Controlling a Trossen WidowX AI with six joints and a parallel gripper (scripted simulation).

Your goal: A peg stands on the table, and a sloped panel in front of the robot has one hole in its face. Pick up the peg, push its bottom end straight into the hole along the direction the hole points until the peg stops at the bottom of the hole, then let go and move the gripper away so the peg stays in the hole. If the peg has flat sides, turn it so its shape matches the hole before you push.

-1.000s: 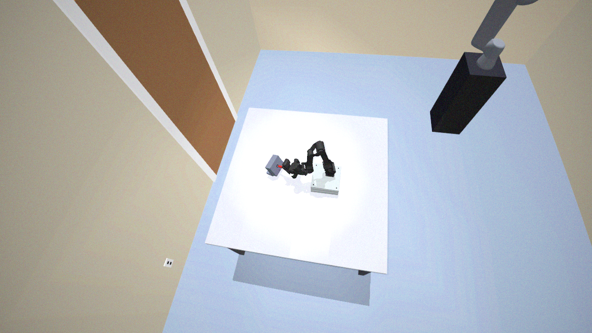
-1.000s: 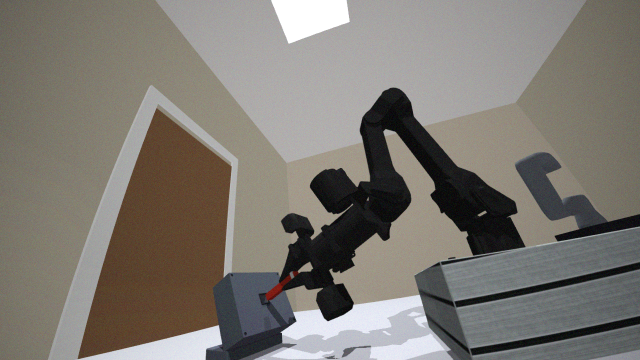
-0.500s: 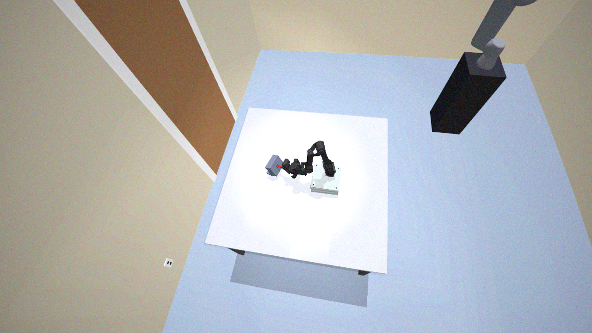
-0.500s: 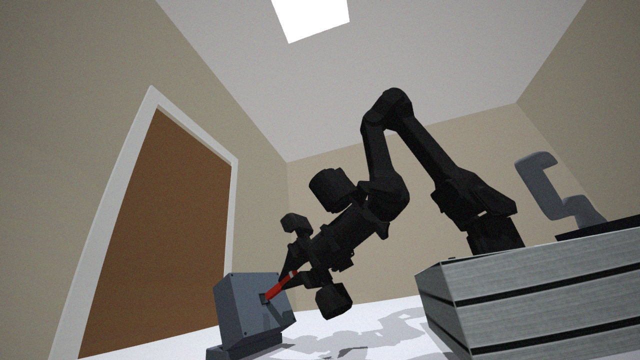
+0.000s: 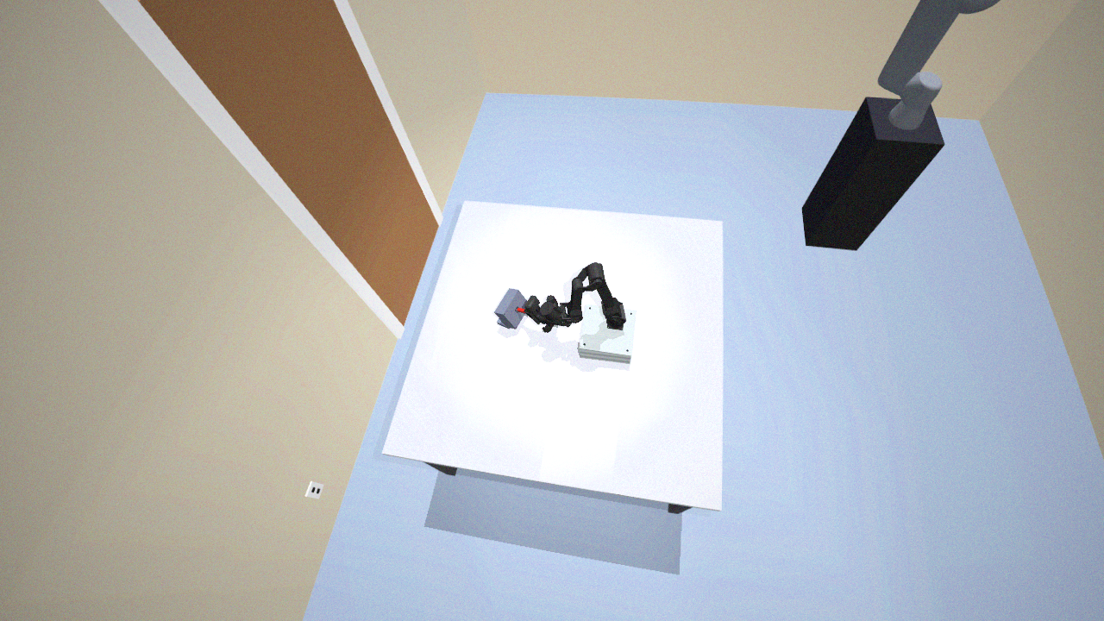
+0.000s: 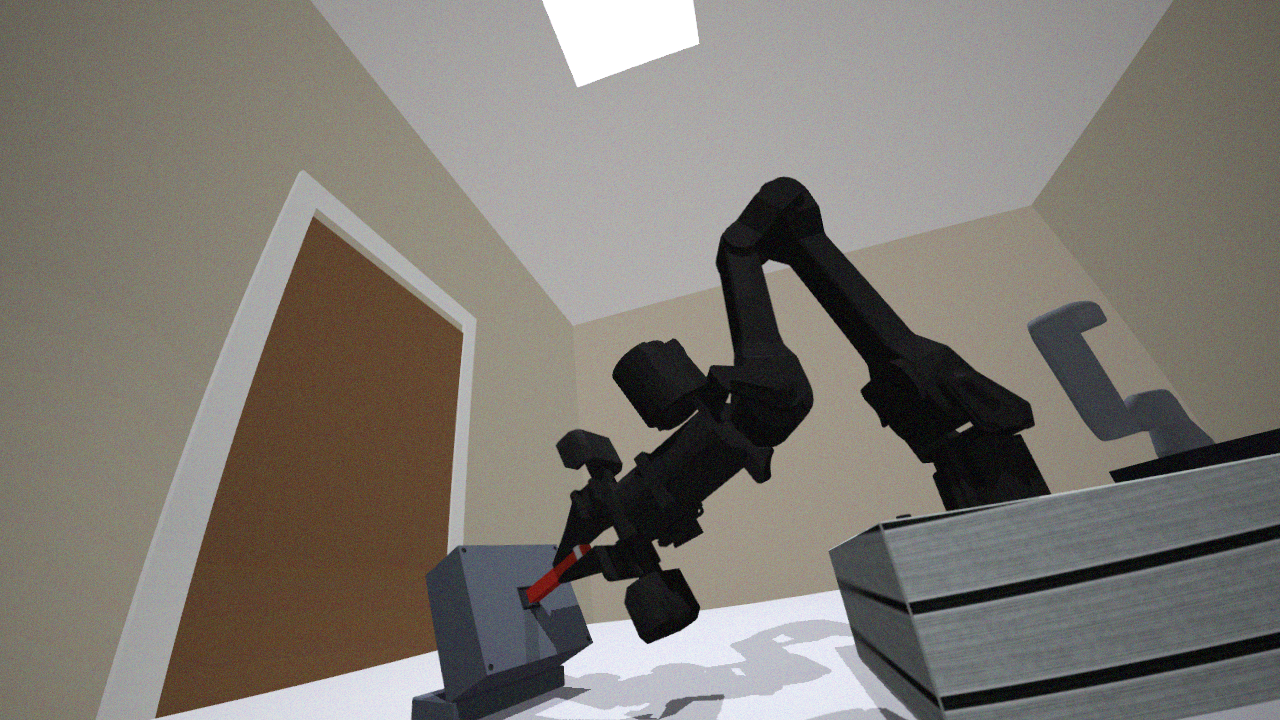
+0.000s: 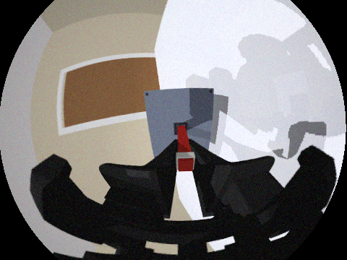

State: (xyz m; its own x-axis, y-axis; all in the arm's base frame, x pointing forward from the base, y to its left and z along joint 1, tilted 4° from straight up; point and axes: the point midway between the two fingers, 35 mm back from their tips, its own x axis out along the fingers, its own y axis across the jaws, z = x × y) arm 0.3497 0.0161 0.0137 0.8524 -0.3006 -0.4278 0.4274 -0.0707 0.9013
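The sloped panel lies 60 mm ahead of my gripper tip, 20 mm to the right of it and 30 mm below it. The rest, counted from my gripper tip: red peg 10 mm behind, 10 mm above.
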